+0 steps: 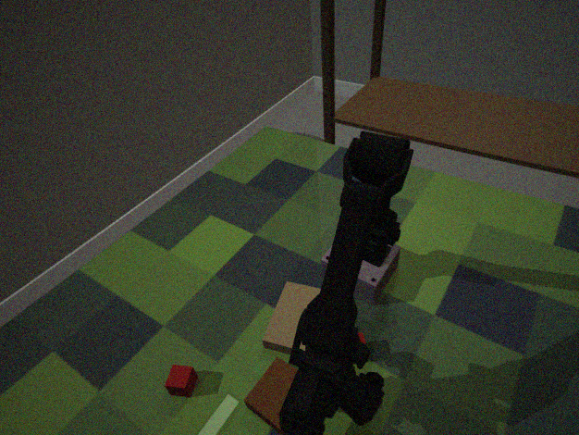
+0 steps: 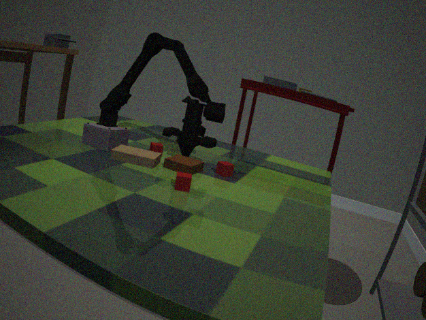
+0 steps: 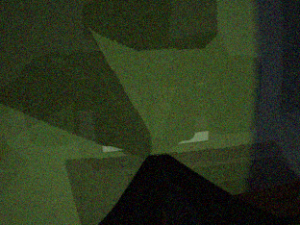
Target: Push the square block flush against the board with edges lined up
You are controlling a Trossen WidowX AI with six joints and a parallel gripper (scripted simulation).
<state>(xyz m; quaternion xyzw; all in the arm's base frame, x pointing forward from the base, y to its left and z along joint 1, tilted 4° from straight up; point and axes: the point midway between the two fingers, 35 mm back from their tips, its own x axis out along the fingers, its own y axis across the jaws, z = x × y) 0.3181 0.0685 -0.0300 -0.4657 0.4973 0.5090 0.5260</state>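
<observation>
Right now my gripper tip is 30 mm short of the dark brown square block, 80 mm to the left of it and 10 mm below it. Also, from my gripper tip: tan board (120 mm behind, 140 mm to the right, 10 mm above).
</observation>
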